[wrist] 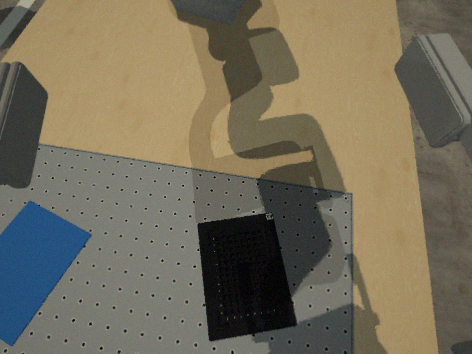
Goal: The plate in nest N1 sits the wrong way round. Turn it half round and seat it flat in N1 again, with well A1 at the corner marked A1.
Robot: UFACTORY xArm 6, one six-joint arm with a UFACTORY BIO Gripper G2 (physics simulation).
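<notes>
A black plate (246,275) with a grid of wells lies low in the wrist view, right of centre. It appears to sit in a black nest (204,280); both are so dark that their border is hard to make out. A small white label (270,216) with dark marks is at the top right corner of the nest, too small to read surely. Pale dots run along the plate's left and lower sides; which corner holds well A1 cannot be told. My gripper (224,105) is wide open and empty, its fingers at the left and right edges of the view, well above the board.
A grey perforated board (145,240) bears the nest and lies on a wooden table top (125,90). A flat blue rectangle (42,270) lies on the board at the left. Shadows of the arm cross the table and the board. Grey floor (445,225) shows beyond the table's right edge.
</notes>
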